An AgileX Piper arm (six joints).
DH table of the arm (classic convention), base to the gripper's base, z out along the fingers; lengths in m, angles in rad. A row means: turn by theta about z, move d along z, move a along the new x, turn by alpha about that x. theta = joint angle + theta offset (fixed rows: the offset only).
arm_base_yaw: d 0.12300, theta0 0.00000, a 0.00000, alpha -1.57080
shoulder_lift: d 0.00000, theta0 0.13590, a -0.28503, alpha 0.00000
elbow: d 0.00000, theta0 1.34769, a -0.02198, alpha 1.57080
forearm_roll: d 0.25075, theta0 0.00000, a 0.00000, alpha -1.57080
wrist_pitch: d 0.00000, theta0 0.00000, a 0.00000, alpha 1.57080
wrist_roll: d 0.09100, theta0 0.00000, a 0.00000, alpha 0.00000
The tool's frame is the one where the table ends.
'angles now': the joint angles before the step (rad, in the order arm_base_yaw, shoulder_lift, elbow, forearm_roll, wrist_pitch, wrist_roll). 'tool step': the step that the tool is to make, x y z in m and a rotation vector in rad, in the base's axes. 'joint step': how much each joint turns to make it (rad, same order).
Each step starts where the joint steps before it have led.
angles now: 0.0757 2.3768 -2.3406 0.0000 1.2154 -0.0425
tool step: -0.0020 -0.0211 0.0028 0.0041 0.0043 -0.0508
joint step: -0.0408 -0.0175 0.0218 0.0000 -0.0002 0.0109
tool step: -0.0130 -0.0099 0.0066 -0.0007 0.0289 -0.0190
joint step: -0.0189 -0.0650 0.0924 0.0000 0.0016 0.0001
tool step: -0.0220 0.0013 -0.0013 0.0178 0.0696 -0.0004
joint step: 0.0001 -0.0885 0.1585 0.0188 -0.0007 0.0002
